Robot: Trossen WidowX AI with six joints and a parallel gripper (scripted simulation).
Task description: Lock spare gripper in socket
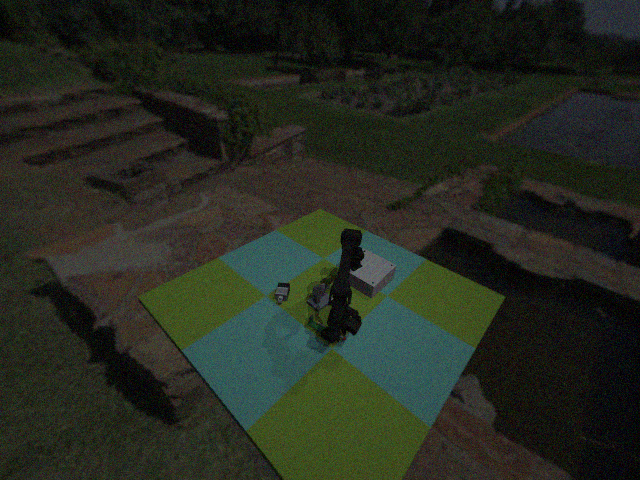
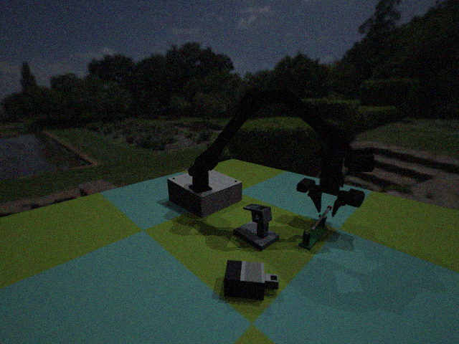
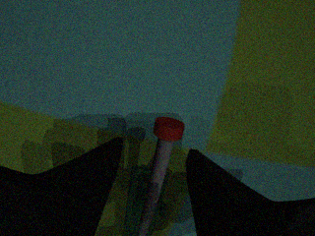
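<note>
The green pin rest lies 10 cm to the right of my gripper tip, 3 cm ahead of it and 1 cm below it. Round my gripper tip: socket (24 cm to the right, 7 cm behind, 2 cm above); then spare gripper (37 cm to the right, 6 cm ahead, 1 cm below).
</note>
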